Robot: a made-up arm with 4 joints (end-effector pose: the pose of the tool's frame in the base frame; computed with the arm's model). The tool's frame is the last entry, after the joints. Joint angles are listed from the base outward.
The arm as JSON. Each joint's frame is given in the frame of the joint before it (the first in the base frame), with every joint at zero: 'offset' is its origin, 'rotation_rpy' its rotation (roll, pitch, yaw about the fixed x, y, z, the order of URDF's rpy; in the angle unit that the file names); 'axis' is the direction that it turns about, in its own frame. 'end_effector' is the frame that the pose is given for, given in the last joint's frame.
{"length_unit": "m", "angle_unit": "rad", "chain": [
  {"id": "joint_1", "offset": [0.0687, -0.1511, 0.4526], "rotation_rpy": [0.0, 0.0, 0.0], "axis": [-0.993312, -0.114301, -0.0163]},
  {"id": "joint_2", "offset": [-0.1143, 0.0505, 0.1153], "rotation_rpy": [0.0, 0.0, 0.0], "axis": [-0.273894, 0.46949, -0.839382]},
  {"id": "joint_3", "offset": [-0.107, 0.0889, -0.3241], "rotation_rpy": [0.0, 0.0, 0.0], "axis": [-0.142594, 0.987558, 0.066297]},
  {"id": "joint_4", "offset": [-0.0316, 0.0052, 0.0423], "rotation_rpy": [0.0, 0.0, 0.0], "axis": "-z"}
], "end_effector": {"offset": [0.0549, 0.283, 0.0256], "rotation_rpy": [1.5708, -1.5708, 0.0]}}
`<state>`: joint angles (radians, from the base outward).
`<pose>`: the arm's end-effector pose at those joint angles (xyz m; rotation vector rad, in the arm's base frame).
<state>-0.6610 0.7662 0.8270 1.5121</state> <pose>-0.1271 0.0547 0.1760 0.2380 -0.1328 -0.4498</pose>
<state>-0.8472 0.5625 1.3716 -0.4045</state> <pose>-0.0508 0.2552 0.6616 2.5333 0.0076 -0.4349</pose>
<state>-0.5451 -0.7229 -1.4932 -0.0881</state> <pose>-0.3517 0.1985 0.4978 -0.2424 2.2852 -0.8715</pose>
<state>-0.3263 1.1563 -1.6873 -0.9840</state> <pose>-0.1964 0.3306 0.1762 0.3046 -0.7760 2.0182</pose>
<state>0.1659 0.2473 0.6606 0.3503</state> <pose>-0.0038 0.1681 0.1242 0.8087 -0.6820 0.4779</pose>
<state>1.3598 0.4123 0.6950 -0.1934</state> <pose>-0.0130 -0.2506 -0.0226 0.0794 -0.2887 0.7432</pose>
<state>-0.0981 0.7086 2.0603 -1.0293</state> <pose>0.0770 0.1620 0.3721 2.3571 -0.1058 -1.2080</pose>
